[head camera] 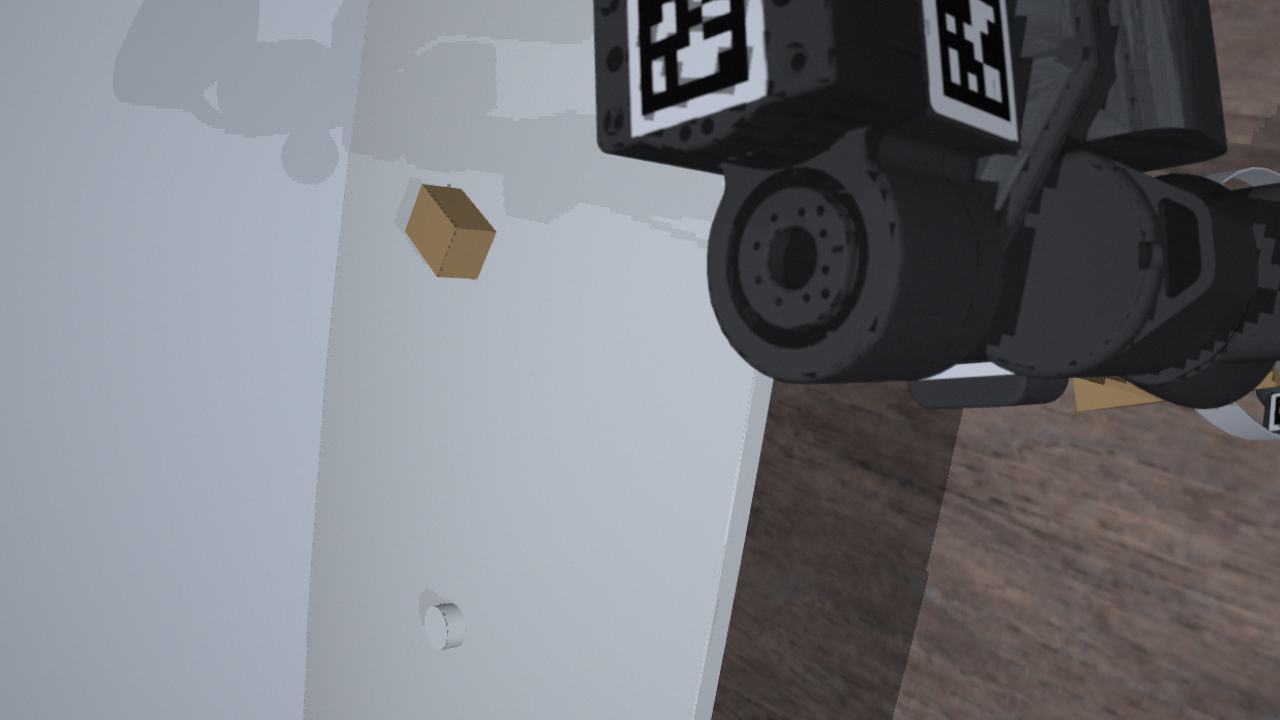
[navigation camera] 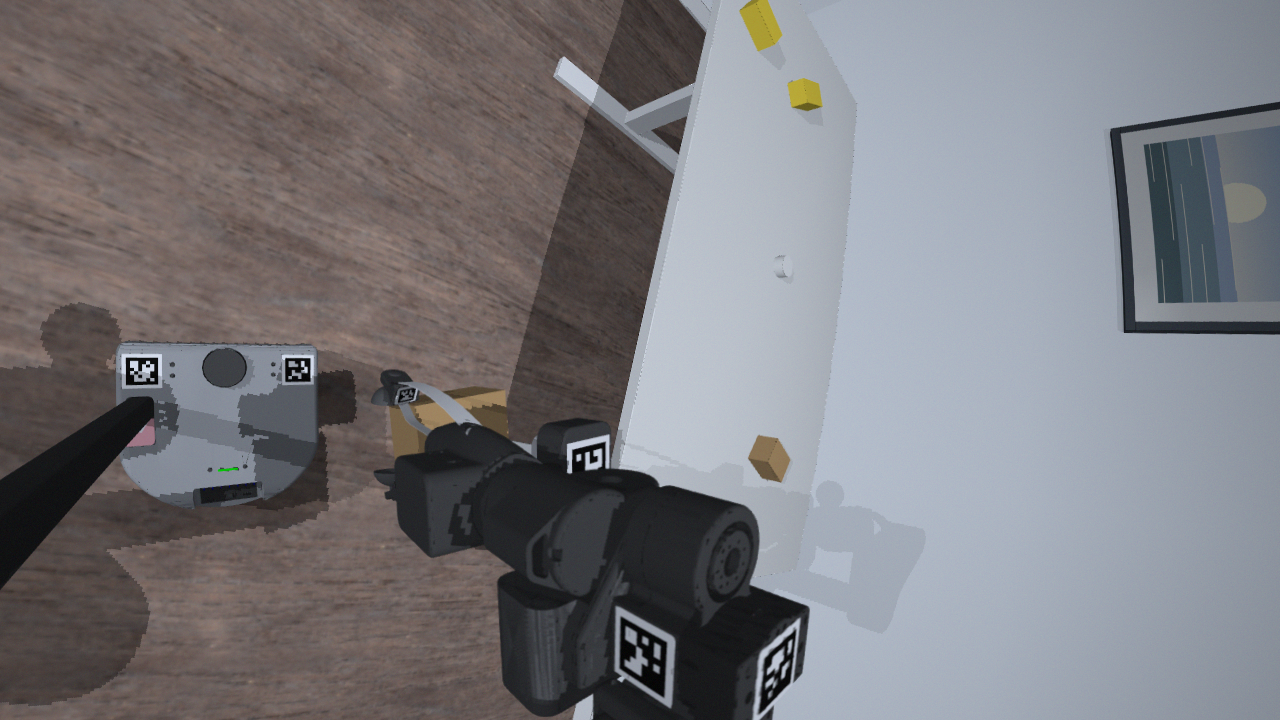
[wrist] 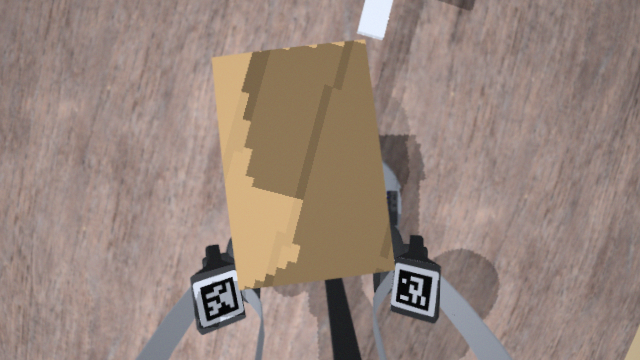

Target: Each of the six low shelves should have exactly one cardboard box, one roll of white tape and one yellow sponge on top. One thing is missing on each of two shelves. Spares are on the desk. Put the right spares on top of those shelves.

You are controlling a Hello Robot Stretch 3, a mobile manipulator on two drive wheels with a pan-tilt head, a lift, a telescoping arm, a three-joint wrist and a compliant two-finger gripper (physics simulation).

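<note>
My gripper is shut on a cardboard box, held above the floor beside the desk. One finger is on each side of the box in the wrist view; in the head view the wrist hides most of it. A second cardboard box stands on the desk. A white tape roll stands farther along. Two yellow sponges are at the desk's far end. No low shelf can be made out in these views.
The robot's base is on the wooden floor, left of the gripper in the navigation view. A white desk leg reaches out over the floor. A white bar end shows beyond the held box. A framed picture hangs on the wall behind the desk.
</note>
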